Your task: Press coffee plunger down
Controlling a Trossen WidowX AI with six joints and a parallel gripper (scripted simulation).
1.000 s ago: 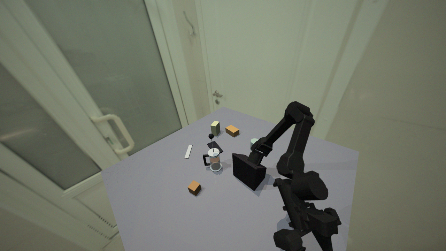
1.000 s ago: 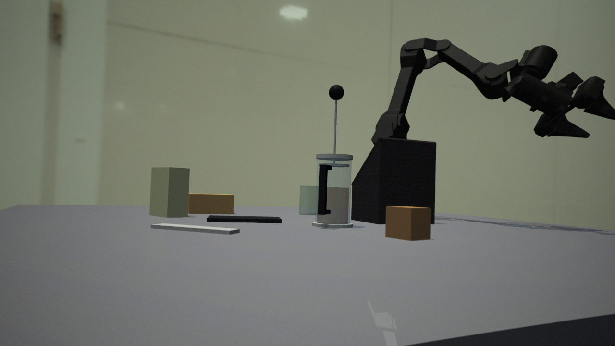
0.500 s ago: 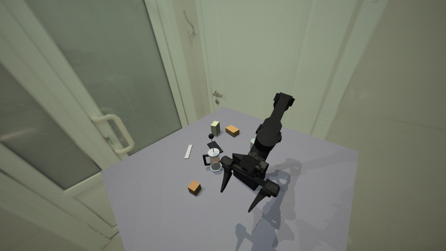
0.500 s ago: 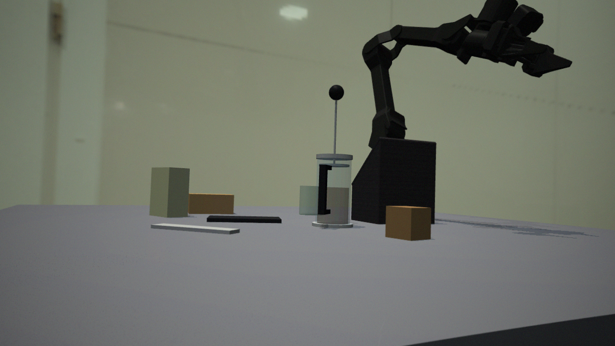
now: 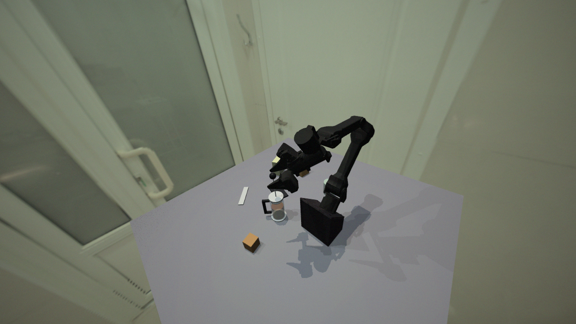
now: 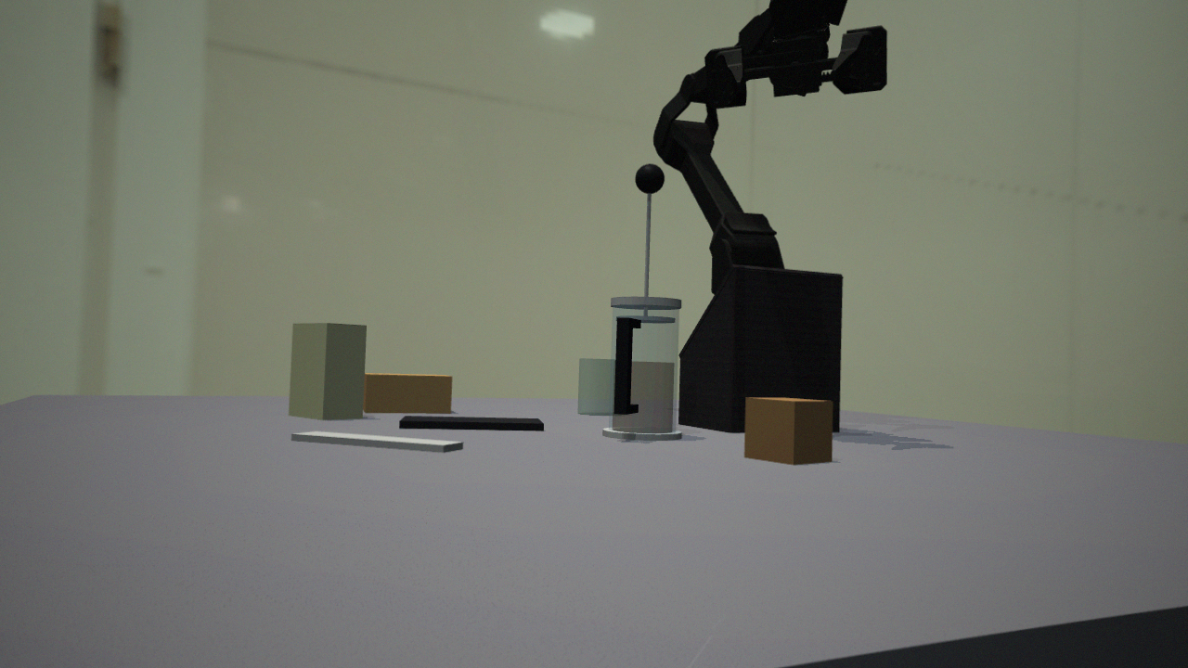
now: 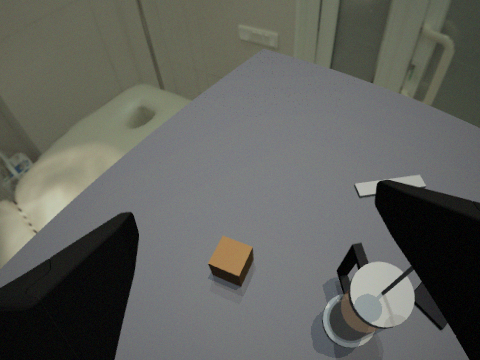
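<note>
Now: gripper tip 23 cm above the glass coffee press, 11 cm short of it and 9 cm to the left of it. From my gripper tip the other things lie so: pale green cup (41 cm to the right, 32 cm below, 3 cm behind); flat black plate (36 cm below, 23 cm to the right, 23 cm ahead).
</note>
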